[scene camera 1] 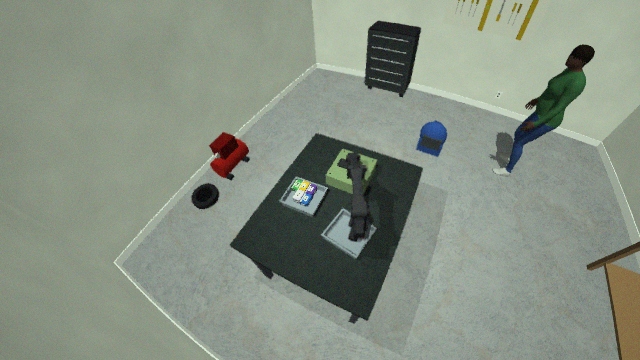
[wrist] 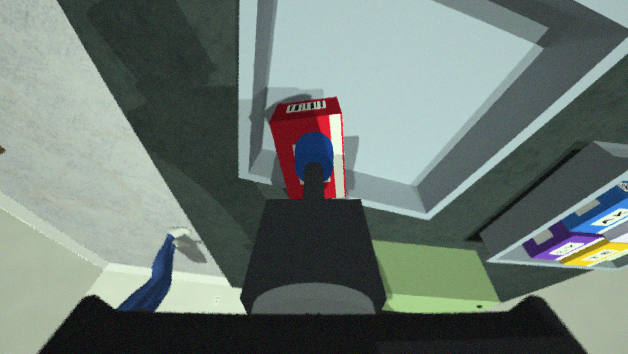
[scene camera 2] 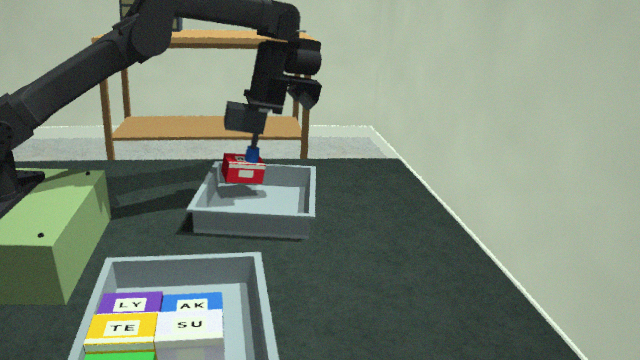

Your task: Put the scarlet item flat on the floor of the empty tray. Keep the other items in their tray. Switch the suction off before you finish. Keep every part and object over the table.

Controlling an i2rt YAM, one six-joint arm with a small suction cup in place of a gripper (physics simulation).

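Pixels of known places: hand at its tool point: (wrist: 313, 144) (scene camera 2: 250, 164); arm's base at its link origin: (scene camera 2: 0, 199).
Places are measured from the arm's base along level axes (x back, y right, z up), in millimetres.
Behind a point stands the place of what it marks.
The scarlet item, a red box (scene camera 2: 243, 175) @[y -223, x -383, z -45 mm] (wrist: 285, 135) @[y -272, x -406, z -21 mm], hangs roughly level from my suction cup (scene camera 2: 252, 154) (wrist: 314, 156), which touches its top face. The box is over a corner part of the empty grey tray (scene camera 1: 341, 232) @[y -145, x -420, z -100 mm] (scene camera 2: 250, 225) @[y -78, x -401, z -81 mm] (wrist: 400, 75) @[y -179, x -438, z -100 mm], above its floor, with a shadow below it. In scene camera 1 the arm hides the box. The other grey tray (scene camera 1: 316, 204) @[y 94, x -322, z -100 mm] (scene camera 2: 185, 270) @[y 78, x -310, z -73 mm] (wrist: 560, 200) @[y 72, x -344, z -70 mm] holds a purple box (scene camera 2: 107, 303) @[y 175, x -226, z -59 mm], a blue box (scene camera 2: 192, 296) @[y 148, x -331, z -67 mm], a yellow box (scene camera 2: 100, 327) @[y 228, x -234, z -53 mm], a white box (scene camera 2: 212, 325) @[y 220, x -365, z -54 mm] and a green box (scene camera 2: 120, 356) @[y 260, x -264, z -66 mm].
A light green block (scene camera 1: 340, 177) @[y 28, x -115, z -4 mm] (scene camera 2: 82, 250) @[y 27, x -137, z -73 mm] (wrist: 430, 270) @[y 11, x -136, z -52 mm] stands under the arm's base, near both trays. The trays stand on a dark table (scene camera 1: 285, 240) @[y 123, x -634, z -103 mm] (scene camera 2: 400, 280) @[y 67, x -639, z -103 mm]. A wooden shelf unit (scene camera 2: 200, 44) and a person in green (scene camera 1: 562, 97) are off the table.
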